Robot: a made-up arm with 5 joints.
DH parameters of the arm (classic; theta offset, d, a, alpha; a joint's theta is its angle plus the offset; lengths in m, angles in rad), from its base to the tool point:
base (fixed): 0 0.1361 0 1.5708
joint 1: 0 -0.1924 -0.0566 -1.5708
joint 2: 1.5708 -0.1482 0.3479 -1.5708
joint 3: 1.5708 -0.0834 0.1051 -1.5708
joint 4: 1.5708 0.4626 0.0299 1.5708
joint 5: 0.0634 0 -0.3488 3.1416
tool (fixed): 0.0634 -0.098 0 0
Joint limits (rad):
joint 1: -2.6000..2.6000
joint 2: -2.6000..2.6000
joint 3: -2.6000..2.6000
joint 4: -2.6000..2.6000
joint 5: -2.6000..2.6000
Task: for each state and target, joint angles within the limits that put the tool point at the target. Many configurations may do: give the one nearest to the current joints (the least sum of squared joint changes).
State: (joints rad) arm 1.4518 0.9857 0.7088 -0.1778 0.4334
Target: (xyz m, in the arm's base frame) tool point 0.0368 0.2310 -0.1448
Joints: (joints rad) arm 1.6978 0.6385 0.9562 -0.5793 0.6854
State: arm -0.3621 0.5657 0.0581 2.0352 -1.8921
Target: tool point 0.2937 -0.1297 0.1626
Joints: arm -0.0054 0.4685 0.2763 1.9022 -1.6284
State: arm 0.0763 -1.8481 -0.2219 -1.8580 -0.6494
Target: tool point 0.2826 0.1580 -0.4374
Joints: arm 0.8652 -1.7328 -0.9190 -1.8814 -0.7156
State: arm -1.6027 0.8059 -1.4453 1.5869 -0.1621
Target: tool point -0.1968 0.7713 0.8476
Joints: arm -1.9882 0.9543 -1.5921 1.5494 0.3306
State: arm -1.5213 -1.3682 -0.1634 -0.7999 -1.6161
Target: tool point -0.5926 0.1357 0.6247
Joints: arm -1.7879 -1.5293 -0.4455 -0.8108 -1.6822
